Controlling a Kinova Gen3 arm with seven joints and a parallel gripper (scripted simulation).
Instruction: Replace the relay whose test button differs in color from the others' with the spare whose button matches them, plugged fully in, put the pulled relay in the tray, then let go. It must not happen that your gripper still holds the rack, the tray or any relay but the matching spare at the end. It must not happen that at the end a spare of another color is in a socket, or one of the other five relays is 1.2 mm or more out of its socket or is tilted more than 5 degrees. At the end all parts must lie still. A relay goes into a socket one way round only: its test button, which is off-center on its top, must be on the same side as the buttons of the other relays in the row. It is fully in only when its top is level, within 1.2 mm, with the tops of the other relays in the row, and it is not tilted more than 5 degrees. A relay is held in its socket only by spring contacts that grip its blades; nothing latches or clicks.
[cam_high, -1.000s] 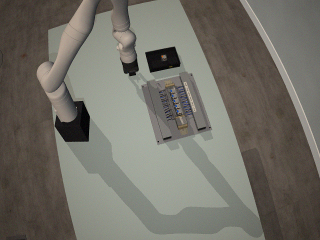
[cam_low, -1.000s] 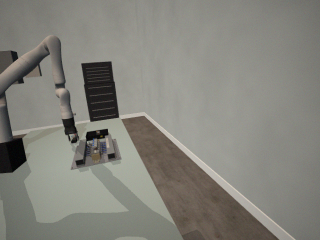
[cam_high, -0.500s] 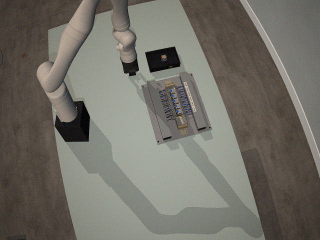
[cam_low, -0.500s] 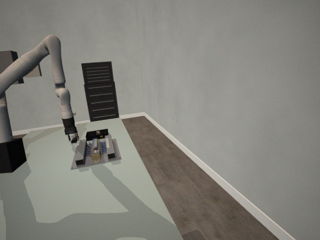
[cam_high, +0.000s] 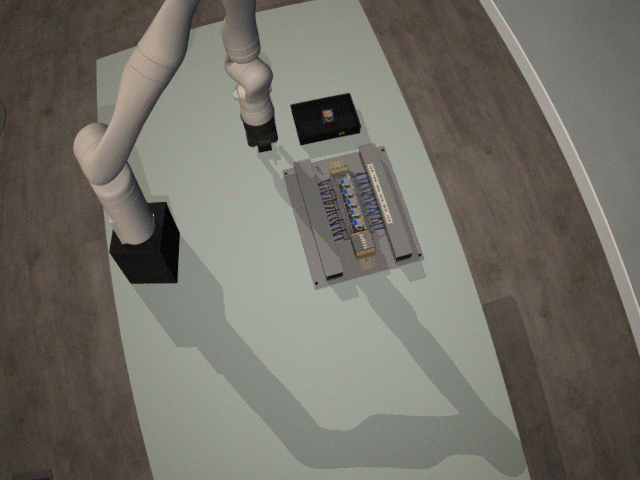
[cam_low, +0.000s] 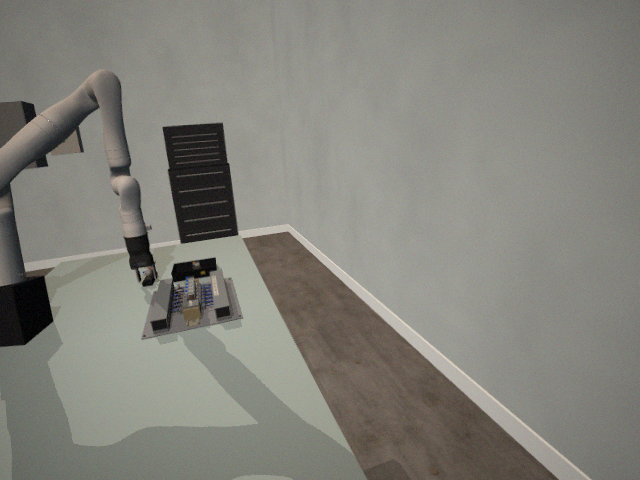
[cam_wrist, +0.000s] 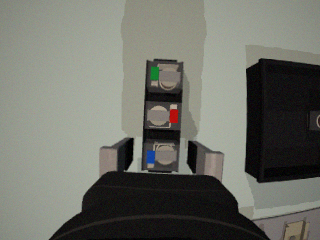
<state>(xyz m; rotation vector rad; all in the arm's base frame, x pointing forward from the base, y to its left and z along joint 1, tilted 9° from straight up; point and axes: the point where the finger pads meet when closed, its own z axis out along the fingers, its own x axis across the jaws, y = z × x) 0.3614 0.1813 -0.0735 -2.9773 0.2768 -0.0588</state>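
Now: hand 30 mm to the right of the spare holder, 30 mm above it and 10 mm short of it. From my hand the other things lie so: black tray: 170 mm ahead, 20 mm below.
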